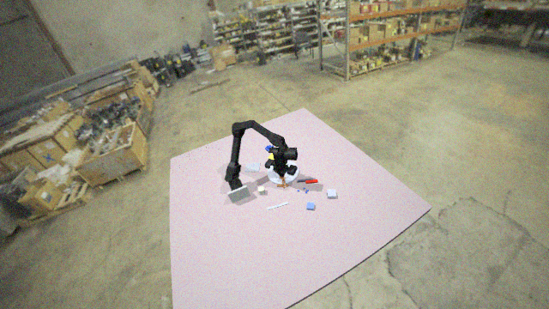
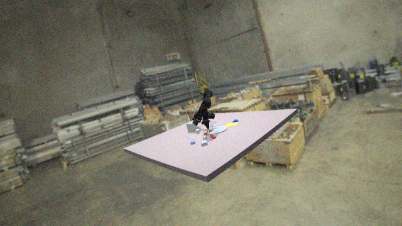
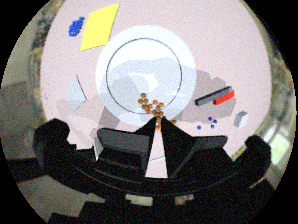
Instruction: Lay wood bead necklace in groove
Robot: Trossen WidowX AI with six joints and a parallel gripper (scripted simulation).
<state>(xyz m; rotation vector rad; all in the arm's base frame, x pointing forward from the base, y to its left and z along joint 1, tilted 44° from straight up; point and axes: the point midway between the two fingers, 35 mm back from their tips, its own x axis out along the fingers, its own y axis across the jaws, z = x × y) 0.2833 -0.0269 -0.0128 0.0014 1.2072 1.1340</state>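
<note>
Right now my gripper tip is 140 mm past the cream cube, 30 mm to the left of it and 30 mm above it. Also, from my gripper tip: white stick 150 mm to the right, 90 mm behind, 40 mm below; then red-handled tool 140 mm ahead, 70 mm to the right, 40 mm below; then blue block 230 mm to the right, 70 mm ahead, 30 mm below.
</note>
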